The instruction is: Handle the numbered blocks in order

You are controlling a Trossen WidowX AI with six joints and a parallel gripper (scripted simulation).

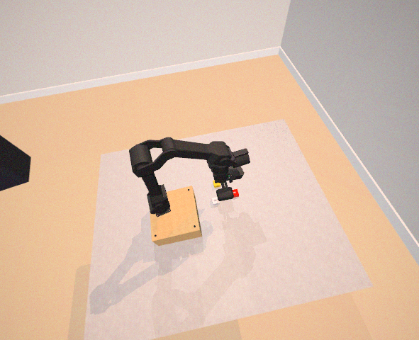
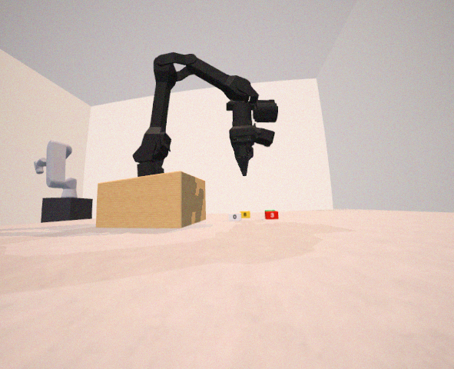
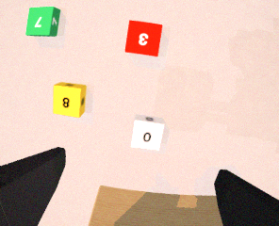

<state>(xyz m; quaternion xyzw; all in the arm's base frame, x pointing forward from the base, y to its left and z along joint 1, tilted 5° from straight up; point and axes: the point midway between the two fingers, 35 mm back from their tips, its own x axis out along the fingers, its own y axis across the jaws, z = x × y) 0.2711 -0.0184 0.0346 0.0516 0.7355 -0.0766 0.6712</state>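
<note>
Now: the white block 30 mm behind my gripper tip and 120 mm below it. The rest, counted from my gripper tip: green block 100 mm ahead, 110 mm to the left, 120 mm below; then yellow block 10 mm ahead, 80 mm to the left, 120 mm below; then red block 70 mm ahead, 120 mm below.
</note>
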